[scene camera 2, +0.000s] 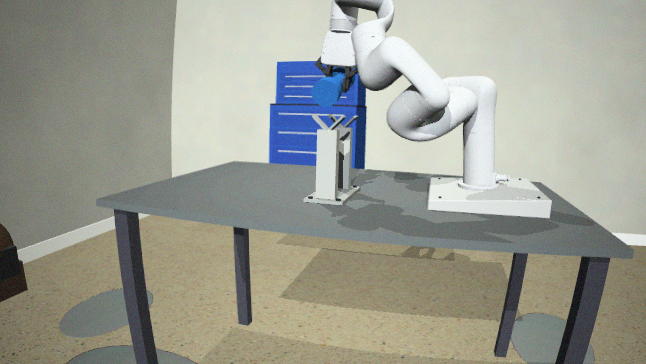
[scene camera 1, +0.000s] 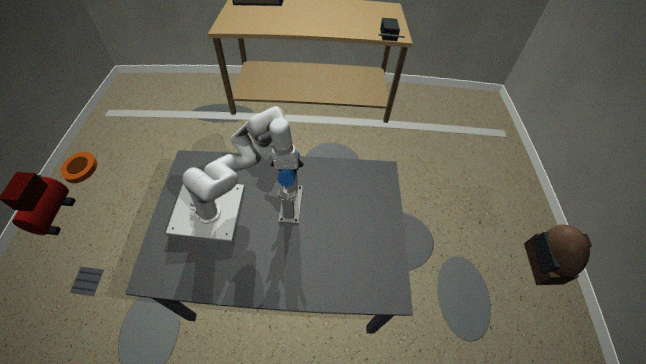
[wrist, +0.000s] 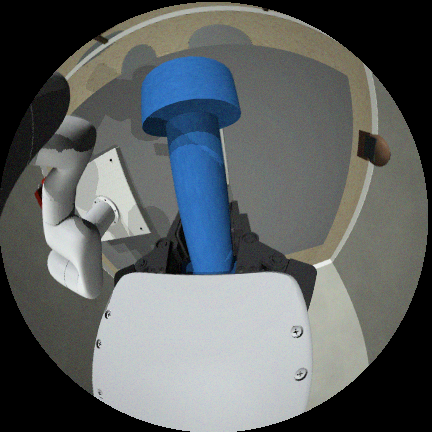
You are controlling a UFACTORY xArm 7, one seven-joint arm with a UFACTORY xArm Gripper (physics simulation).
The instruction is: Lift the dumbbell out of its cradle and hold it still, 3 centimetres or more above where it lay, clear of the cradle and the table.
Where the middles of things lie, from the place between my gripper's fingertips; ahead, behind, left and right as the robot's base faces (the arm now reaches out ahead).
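Labels:
With the blue dumbbell [scene camera 2: 325,92], my hand is 20 mm below it and 30 mm to the right of it. Going by their middles, the dumbbell is the nearest to my hand of the things named here. The pale cradle [scene camera 2: 334,144] is 10 mm behind my hand, 20 mm to the left of it and 170 mm below it.

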